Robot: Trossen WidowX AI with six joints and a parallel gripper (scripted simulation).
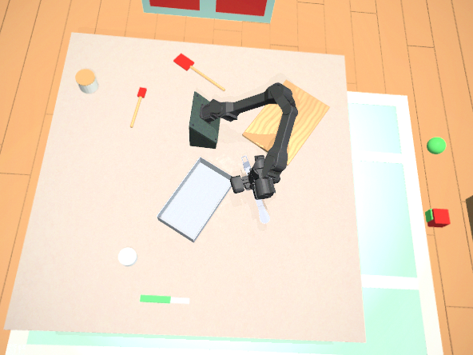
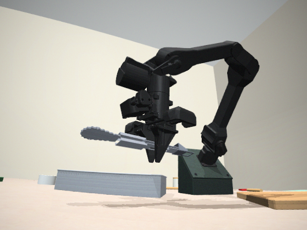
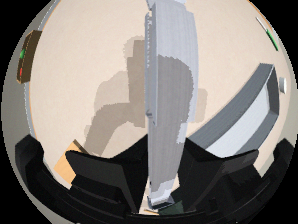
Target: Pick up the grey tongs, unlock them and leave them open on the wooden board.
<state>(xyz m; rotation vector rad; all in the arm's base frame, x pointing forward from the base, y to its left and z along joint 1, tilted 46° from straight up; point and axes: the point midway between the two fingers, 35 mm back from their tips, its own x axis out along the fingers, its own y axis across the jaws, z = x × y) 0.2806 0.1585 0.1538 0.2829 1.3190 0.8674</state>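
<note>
Right now my gripper tip is 36 cm past the wooden board, 14 cm to the right of it and 7 cm above it. From my gripper tip the other things lie so: roasting tin (21 cm to the right, 6 cm ahead, 5 cm below); lidded jar (75 cm to the right, 41 cm behind, 4 cm below); white disc (44 cm to the right, 32 cm ahead, 6 cm below).
</note>
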